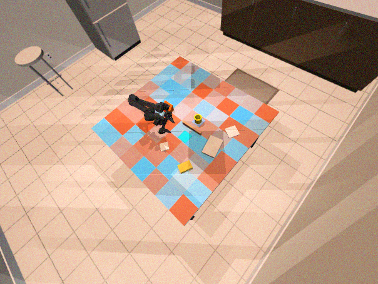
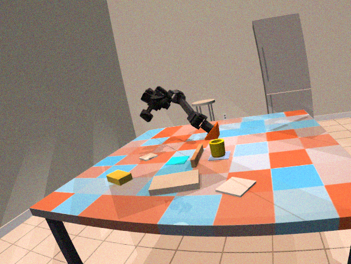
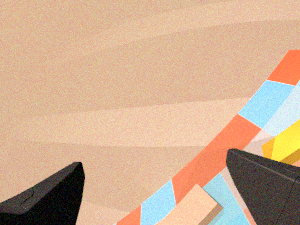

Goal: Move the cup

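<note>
My gripper tip is 1 cm past the yellow cup, 29 cm to the right of it and 25 cm above it. The rest, counted from my gripper tip: teal pad (9 cm to the left, 29 cm below); small tile (8 cm behind, 10 cm to the right, 28 cm below); wooden bar (20 cm to the left, 28 cm below).
</note>
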